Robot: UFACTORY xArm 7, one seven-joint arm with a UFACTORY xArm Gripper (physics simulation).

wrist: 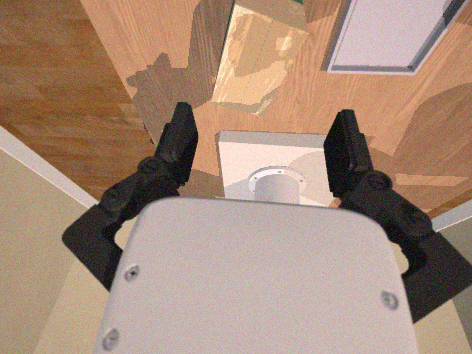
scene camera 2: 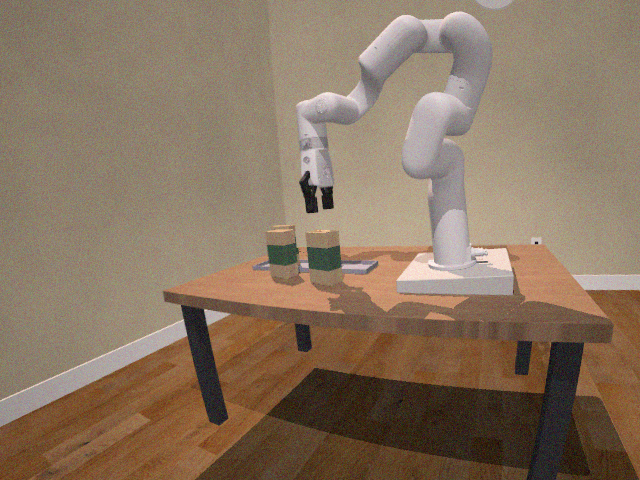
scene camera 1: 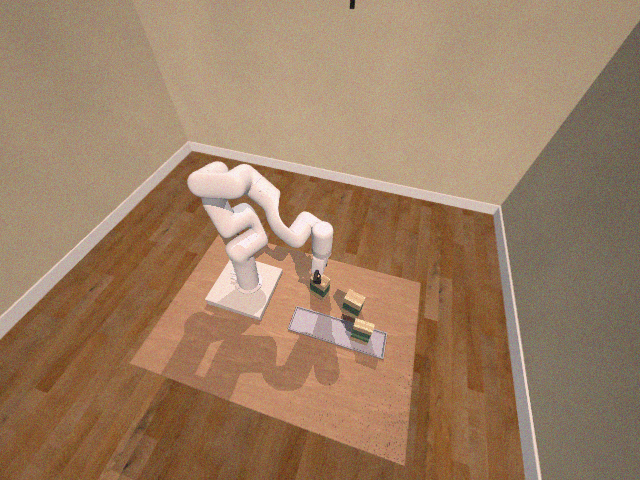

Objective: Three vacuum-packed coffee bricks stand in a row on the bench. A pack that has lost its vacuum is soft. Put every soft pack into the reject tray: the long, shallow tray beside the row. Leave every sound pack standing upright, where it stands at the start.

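Places are measured from the arm's base along level axes (x back, y right, z up), in metres.
Pixels of known places: gripper, between the fingertips: (wrist: 261, 123) (scene camera 2: 320, 210) (scene camera 1: 320, 274); arm's base, origin of its link: (wrist: 276, 182) (scene camera 2: 452, 263) (scene camera 1: 249, 282).
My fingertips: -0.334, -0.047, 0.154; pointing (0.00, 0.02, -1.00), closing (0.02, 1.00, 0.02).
Note:
For each thing: its top centre in the pictures, then the offset to it from my fingertips, as dx, dy, dz. Level surfaces: height alone.
- green coffee brick, centre of its top: (scene camera 2: 282, 225) (scene camera 1: 364, 325) -0.220, +0.148, -0.050
- reject tray, centre of its top: (scene camera 2: 312, 263) (scene camera 1: 337, 330) -0.123, +0.149, -0.180
- second brick, centre of its top: (scene camera 2: 279, 230) (scene camera 1: 355, 297) -0.164, +0.040, -0.053
- third brick, centre of its top: (wrist: 252, 73) (scene camera 2: 321, 231) (scene camera 1: 320, 278) +0.001, -0.008, -0.053
- wooden bench, height of its surface: dz -0.194
One tan and green coffee brick (scene camera 1: 362, 331) (scene camera 2: 284, 227) stands upright in the right part of the reject tray (scene camera 1: 305, 322) (scene camera 2: 363, 268) (wrist: 380, 42). A second brick (scene camera 1: 353, 303) (scene camera 2: 282, 255) stands upright on the bench beside the tray. The third brick (scene camera 1: 320, 287) (scene camera 2: 324, 258) (wrist: 255, 62) stands upright on the bench, nearest the robot base; its top looks creased in the wrist view. My gripper (scene camera 1: 317, 282) (scene camera 2: 319, 209) (wrist: 261, 123) is open and empty, pointing down above the third brick, with a gap below the fingertips. Softness cannot be judged by sight.
The white robot base (scene camera 1: 242, 305) (scene camera 2: 454, 284) (wrist: 240, 150) stands on the wooden bench (scene camera 1: 289, 408) (scene camera 2: 222, 293), to the left of the bricks in scene camera 1 and to their right in scene camera 2. The tray is low-walled and runs alongside the bricks.

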